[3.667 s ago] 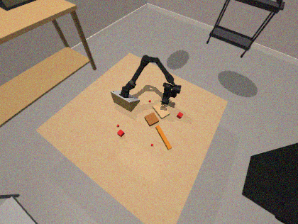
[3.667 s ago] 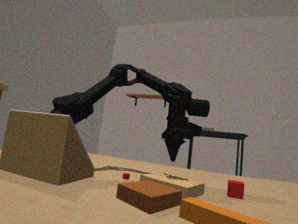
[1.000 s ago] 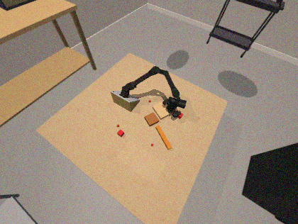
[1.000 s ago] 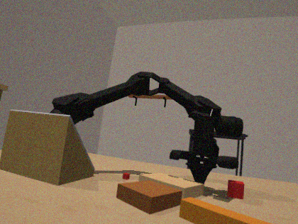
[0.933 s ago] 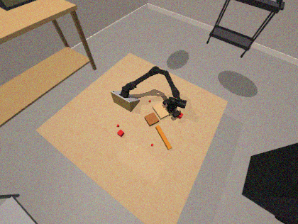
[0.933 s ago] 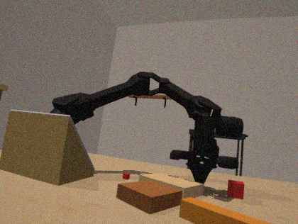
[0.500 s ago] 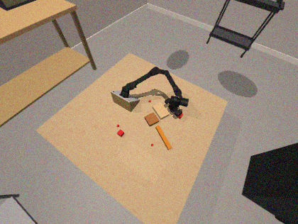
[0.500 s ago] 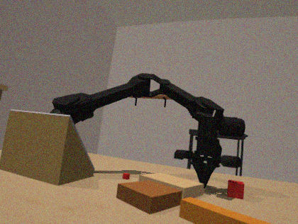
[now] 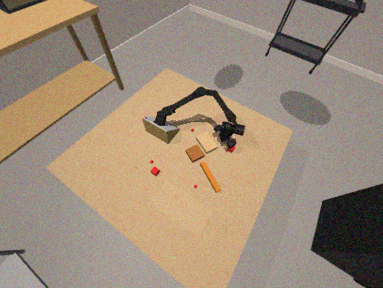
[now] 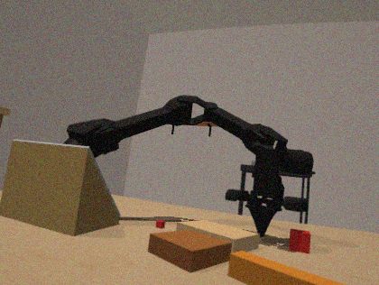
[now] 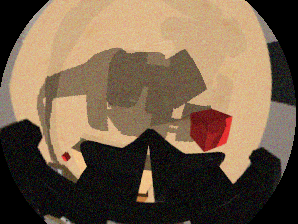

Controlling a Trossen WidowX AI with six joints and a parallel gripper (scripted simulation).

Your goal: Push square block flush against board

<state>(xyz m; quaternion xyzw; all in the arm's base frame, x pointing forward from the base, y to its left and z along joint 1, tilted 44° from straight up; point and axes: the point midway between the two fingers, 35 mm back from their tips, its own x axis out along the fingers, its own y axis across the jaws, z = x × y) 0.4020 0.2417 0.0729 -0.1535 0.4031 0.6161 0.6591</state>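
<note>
Now: the pale flat slab 9 cm behind my gripper tip and 8 cm to the right of it. The rest, counted from my gripper tip: brown square block: 21 cm to the right, 10 cm behind; then orange board: 28 cm to the right, 8 cm ahead.
</note>
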